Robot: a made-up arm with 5 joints.
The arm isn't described. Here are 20 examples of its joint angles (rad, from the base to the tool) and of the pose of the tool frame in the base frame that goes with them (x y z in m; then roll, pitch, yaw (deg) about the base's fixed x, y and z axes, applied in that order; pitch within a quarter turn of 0, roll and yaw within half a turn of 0).
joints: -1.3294 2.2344 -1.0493 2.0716 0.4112
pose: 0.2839 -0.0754 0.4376 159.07 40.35 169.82
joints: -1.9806 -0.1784 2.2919 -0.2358 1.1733
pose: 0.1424 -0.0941 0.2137 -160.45 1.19 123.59
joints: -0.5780 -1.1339 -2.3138 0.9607 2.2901
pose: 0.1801 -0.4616 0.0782 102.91 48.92 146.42
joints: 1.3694 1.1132 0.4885 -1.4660 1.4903
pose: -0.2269 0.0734 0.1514 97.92 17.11 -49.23
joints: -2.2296 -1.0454 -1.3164 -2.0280 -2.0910
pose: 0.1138 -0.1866 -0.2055 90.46 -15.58 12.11
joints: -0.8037 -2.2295 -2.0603 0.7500 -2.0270
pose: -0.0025 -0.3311 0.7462 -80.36 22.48 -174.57
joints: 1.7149 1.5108 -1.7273 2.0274 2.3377
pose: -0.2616 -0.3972 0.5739 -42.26 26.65 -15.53
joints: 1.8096 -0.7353 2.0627 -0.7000 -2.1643
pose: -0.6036 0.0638 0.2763 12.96 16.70 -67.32
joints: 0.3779 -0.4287 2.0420 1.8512 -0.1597
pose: -0.0835 0.0302 0.1702 48.48 16.36 -138.48
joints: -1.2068 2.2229 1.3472 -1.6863 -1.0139
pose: 0.2284 -0.2972 0.5749 -94.41 -2.41 144.95
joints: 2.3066 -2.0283 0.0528 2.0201 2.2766
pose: 0.2223 0.1126 0.0512 129.10 0.44 -134.88
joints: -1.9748 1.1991 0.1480 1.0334 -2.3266
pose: -0.2086 -0.0594 0.1075 41.73 -51.77 -55.04
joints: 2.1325 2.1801 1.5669 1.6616 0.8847
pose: -0.1003 -0.0241 0.5549 -94.28 4.39 150.62
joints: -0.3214 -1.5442 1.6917 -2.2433 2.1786
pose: 0.2233 -0.4611 0.3100 -57.11 -38.70 102.70
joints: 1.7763 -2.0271 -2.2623 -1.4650 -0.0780
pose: 0.1171 0.2274 0.2282 154.06 21.98 -157.46
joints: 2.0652 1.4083 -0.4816 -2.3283 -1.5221
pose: -0.1391 -0.2971 0.6087 -94.12 51.47 -151.02
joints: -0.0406 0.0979 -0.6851 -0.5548 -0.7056
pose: 0.0494 0.0700 0.4211 -82.14 18.84 -18.29
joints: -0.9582 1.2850 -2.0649 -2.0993 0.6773
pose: 0.0417 0.1957 0.3147 23.32 21.61 -70.24
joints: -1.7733 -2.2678 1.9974 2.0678 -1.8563
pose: 0.0542 0.2543 0.2097 -153.23 -36.80 13.55
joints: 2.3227 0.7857 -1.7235 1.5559 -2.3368
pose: -0.4365 0.0068 -0.1391 90.70 5.57 -49.90
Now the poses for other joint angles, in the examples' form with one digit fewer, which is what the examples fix.
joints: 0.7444 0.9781 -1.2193 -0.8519 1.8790
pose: 0.015 -0.145 -0.054 72.7 -23.7 -93.1
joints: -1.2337 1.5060 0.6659 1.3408 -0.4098
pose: 0.227 0.138 0.095 154.1 -16.1 -70.6
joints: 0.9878 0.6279 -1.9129 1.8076 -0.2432
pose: -0.245 -0.120 0.229 -137.6 23.7 33.3
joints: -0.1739 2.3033 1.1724 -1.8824 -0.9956
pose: -0.183 -0.277 0.572 -95.1 -1.1 71.3
